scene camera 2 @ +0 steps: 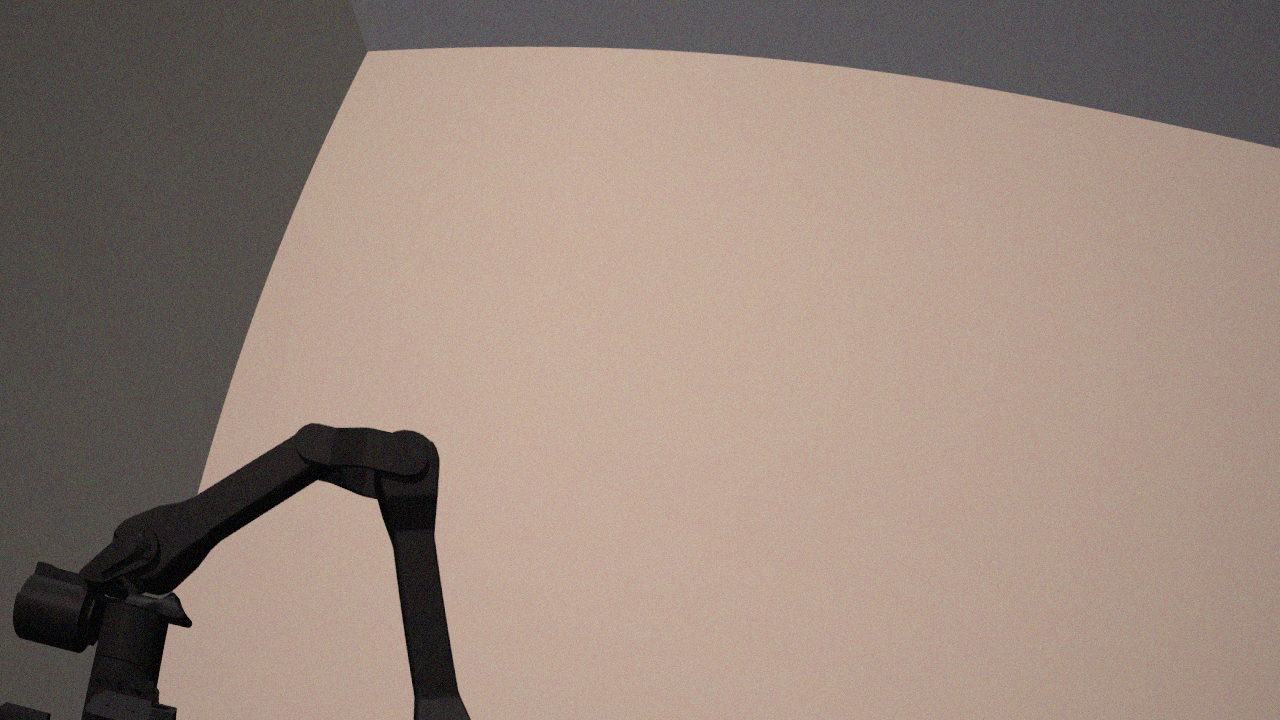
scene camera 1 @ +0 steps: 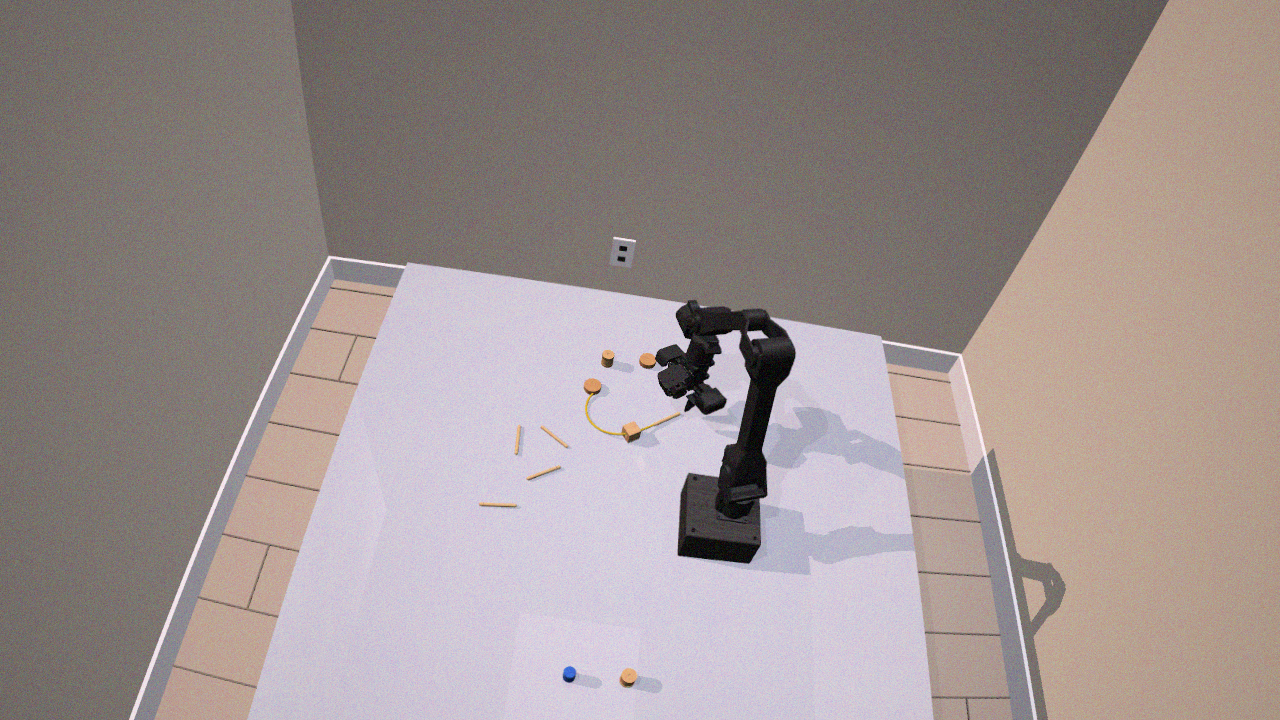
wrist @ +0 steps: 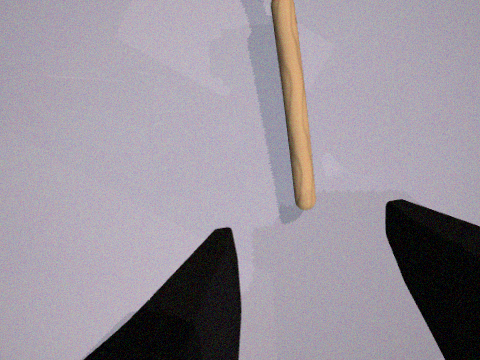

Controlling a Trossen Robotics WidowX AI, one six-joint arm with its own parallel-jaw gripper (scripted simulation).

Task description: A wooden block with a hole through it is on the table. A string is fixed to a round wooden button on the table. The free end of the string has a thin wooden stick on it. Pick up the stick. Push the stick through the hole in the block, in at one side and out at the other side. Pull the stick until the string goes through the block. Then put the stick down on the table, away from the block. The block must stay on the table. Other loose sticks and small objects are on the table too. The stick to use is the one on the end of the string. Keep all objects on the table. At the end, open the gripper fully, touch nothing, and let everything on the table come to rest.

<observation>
In view: the gripper (scene camera 1: 680,404).
The gripper is seen too in the wrist view (wrist: 310,230).
</observation>
